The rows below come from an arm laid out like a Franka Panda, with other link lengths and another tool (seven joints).
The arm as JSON. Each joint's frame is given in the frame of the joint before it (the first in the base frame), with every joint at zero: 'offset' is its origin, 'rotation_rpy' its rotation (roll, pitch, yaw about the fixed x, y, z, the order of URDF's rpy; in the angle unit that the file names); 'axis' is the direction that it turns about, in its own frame. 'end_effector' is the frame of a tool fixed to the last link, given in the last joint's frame.
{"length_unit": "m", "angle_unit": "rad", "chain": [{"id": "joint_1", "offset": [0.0, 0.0, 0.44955], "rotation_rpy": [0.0, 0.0, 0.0], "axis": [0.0, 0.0, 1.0]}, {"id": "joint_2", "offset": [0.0, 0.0, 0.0], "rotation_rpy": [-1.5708, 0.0, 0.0], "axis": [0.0, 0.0, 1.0]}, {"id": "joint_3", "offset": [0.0, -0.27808, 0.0], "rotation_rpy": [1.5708, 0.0, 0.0], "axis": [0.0, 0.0, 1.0]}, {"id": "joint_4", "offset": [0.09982, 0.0, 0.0], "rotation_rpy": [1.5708, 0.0, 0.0], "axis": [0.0, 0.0, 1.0]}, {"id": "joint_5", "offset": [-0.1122, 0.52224, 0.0], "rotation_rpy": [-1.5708, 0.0, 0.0], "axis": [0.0, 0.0, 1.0]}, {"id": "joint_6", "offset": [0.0, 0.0, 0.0], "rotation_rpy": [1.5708, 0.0, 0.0], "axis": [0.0, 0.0, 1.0]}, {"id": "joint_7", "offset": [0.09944, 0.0, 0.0], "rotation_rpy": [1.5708, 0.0, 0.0], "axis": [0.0, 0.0, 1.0]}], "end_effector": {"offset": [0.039, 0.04, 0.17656], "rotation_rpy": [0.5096, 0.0, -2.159]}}
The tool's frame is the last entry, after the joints.
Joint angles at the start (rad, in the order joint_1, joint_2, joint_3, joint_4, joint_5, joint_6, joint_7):
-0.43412, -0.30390, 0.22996, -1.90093, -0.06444, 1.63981, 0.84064
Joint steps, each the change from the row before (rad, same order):
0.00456, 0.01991, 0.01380, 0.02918, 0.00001, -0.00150, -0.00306
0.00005, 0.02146, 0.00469, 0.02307, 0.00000, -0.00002, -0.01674
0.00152, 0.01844, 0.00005, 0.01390, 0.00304, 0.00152, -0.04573
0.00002, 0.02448, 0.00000, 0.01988, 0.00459, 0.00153, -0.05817
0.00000, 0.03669, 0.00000, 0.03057, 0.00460, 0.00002, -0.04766
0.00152, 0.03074, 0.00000, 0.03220, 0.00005, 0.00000, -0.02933
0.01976, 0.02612, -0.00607, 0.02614, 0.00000, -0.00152, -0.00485
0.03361, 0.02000, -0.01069, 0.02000, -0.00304, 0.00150, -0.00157
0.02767, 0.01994, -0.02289, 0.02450, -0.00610, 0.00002, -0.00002
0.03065, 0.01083, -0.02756, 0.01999, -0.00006, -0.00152, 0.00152
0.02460, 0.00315, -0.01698, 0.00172, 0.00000, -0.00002, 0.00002
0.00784, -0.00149, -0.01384, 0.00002, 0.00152, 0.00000, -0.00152
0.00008, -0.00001, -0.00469, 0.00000, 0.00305, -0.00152, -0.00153
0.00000, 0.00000, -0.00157, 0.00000, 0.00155, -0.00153, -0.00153
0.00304, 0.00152, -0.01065, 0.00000, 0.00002, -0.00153, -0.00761
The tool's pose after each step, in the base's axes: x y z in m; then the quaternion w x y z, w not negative. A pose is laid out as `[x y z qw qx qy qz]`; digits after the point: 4 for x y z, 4 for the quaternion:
[0.6262 -0.1760 0.6791 0.1519 -0.8309 -0.5096 0.1637]
[0.6343 -0.1745 0.6796 0.1512 -0.8249 -0.5193 0.1645]
[0.6423 -0.1749 0.6763 0.1519 -0.8111 -0.5389 0.1692]
[0.6524 -0.1766 0.6726 0.1528 -0.7935 -0.5628 0.1740]
[0.6650 -0.1789 0.6671 0.1559 -0.7779 -0.5825 0.1770]
[0.6755 -0.1804 0.6666 0.1553 -0.7680 -0.5955 0.1772]
[0.6851 -0.1732 0.6651 0.1562 -0.7617 -0.6035 0.1766]
[0.6946 -0.1597 0.6644 0.1541 -0.7540 -0.6135 0.1768]
[0.7009 -0.1591 0.6666 0.1517 -0.7528 -0.6160 0.1753]
[0.7045 -0.1581 0.6716 0.1500 -0.7528 -0.6177 0.1711]
[0.7064 -0.1532 0.6705 0.1504 -0.7502 -0.6206 0.1714]
[0.7052 -0.1572 0.6716 0.1509 -0.7516 -0.6193 0.1698]
[0.7043 -0.1600 0.6712 0.1529 -0.7522 -0.6183 0.1689]
[0.7039 -0.1609 0.6709 0.1540 -0.7520 -0.6183 0.1689]
[0.7031 -0.1664 0.6697 0.1554 -0.7517 -0.6181 0.1697]

